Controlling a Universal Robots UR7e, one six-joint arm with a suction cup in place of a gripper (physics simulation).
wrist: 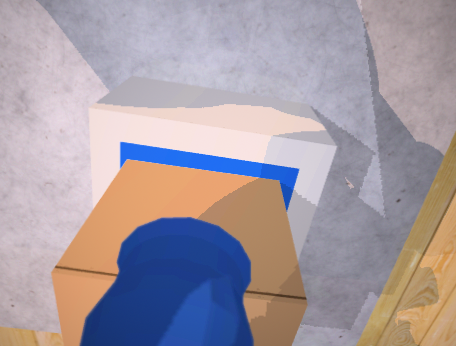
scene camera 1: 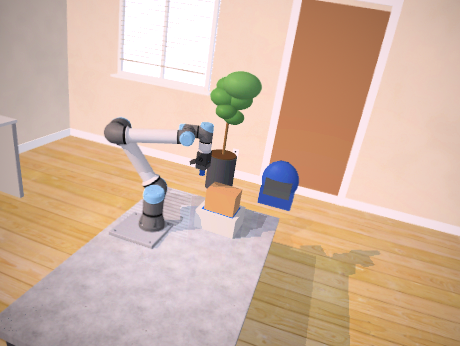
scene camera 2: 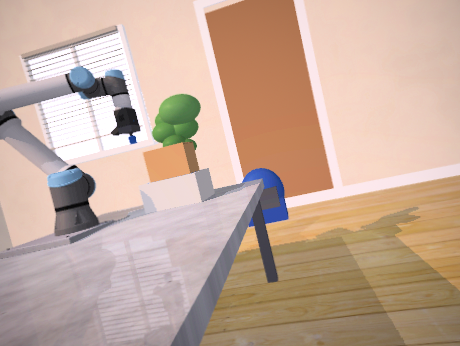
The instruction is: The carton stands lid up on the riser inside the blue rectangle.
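Seen in the pictures: hand, tool point: (wrist: 184,272) (scene camera 1: 202,174) (scene camera 2: 133,143); arm's base, link origin: (scene camera 1: 151,225) (scene camera 2: 78,229).
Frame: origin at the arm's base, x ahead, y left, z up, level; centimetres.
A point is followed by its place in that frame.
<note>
The orange carton (scene camera 1: 223,201) {x 37.9, y 12.4, z 19.2 cm} (scene camera 2: 171,162) {x 38.0, y 12.4, z 16.7 cm} (wrist: 170,195) {x 27.4, y 18.4, z 15.2 cm} stands on the pale riser (scene camera 1: 215,224) {x 35.8, y 9.5, z 4.6 cm} (scene camera 2: 172,194) {x 35.9, y 9.5, z 4.0 cm} (wrist: 175,131) {x 24.3, y 18.1, z 10.5 cm}. The blue rectangle (wrist: 200,161) {x 26.9, y 20.1, z 10.6 cm} shows as a band along the carton's far side and right corner in the wrist view; the rest is hidden. A dark seam crosses the carton in the wrist view, partly behind the cup; I cannot tell clearly whether the lid faces up. My gripper (scene camera 1: 201,172) (scene camera 2: 132,139) (wrist: 184,237), a blue suction cup, is open and holds nothing. It hangs above and left of the carton in both scene views, apart from it.
The riser stands on the grey table (scene camera 1: 165,280) {x 24.0, y -38.6, z -1.5 cm} (scene camera 2: 90,285) {x 39.8, y -64.5, z -1.5 cm} near a far corner. The arm's base plate (scene camera 1: 131,231) {x -7.2, y -11.3, z 0.5 cm} is to its left. A potted plant (scene camera 1: 220,172) is behind the riser. A blue rounded object (scene camera 1: 281,175) (scene camera 2: 265,178) is beyond the table's right edge.
</note>
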